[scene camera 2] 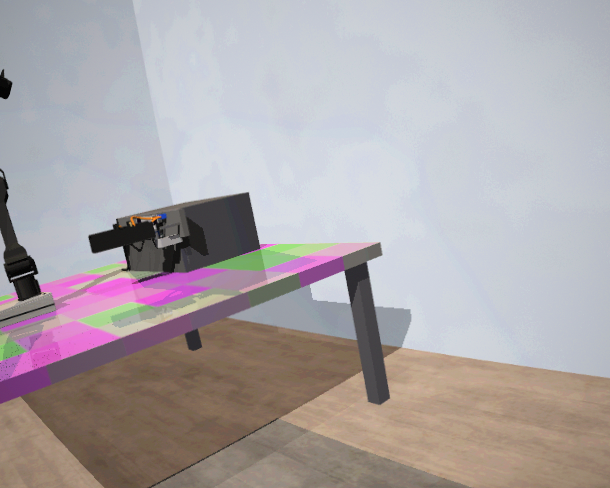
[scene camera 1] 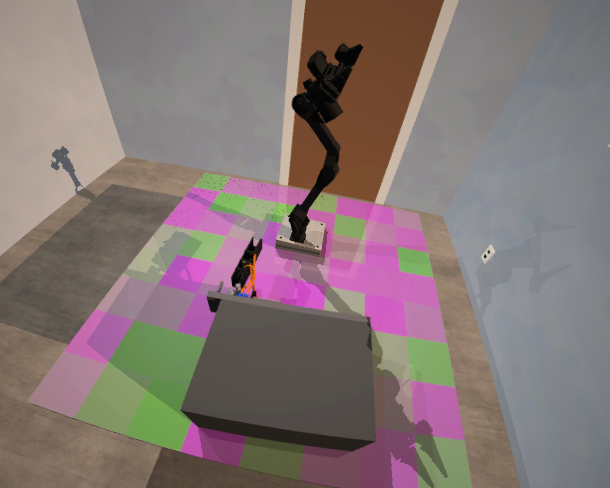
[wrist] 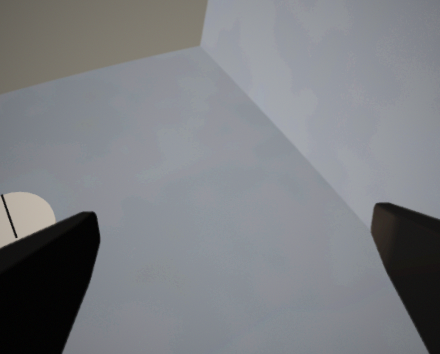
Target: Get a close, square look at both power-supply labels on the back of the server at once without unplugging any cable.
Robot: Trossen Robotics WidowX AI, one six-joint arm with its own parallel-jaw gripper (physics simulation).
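Frame: origin at the arm's base, x ahead, y left, z up, level; millimetres.
Seen in the pictures: gripper, fingertip midpoint: [scene camera 1: 356,56] [wrist: 236,222]; arm's base, origin of the base link: [scene camera 2: 29,297] [scene camera 1: 297,237].
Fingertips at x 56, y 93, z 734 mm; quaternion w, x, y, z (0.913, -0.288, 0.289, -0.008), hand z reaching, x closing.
Note:
Offsets run from my fingertips to a thing's top centre. "spot": to the spot under its first point.
The server is a dark grey box [scene camera 1: 289,371] [scene camera 2: 223,228] on the table, with its cabled side toward the arm's base. Orange cables {spot: dx +278, dy -190, dz -617 mm} [scene camera 1: 253,272] [scene camera 2: 143,218] run along a black bar {spot: dx +225, dy -243, dz -622 mm} [scene camera 2: 121,238] that sticks out from that side. Blue connectors and a silver-grey part {spot: dx +371, dy -256, dz -668 mm} [scene camera 2: 169,241] show at its corner. I cannot make out either power-supply label in any view. My gripper [wrist: 236,222] is open and empty, raised high above the arm's base and well away from the server. The wrist view shows walls and ceiling between the fingers.
The arm's pale base plate [scene camera 1: 301,247] [scene camera 2: 30,311] stands on the magenta and green table [scene camera 1: 429,358] [scene camera 2: 274,290]. A brown door [scene camera 1: 366,76] is behind the arm. A wall socket [scene camera 1: 487,253] is on the right. A pale rounded object [wrist: 30,215] shows beside the left finger.

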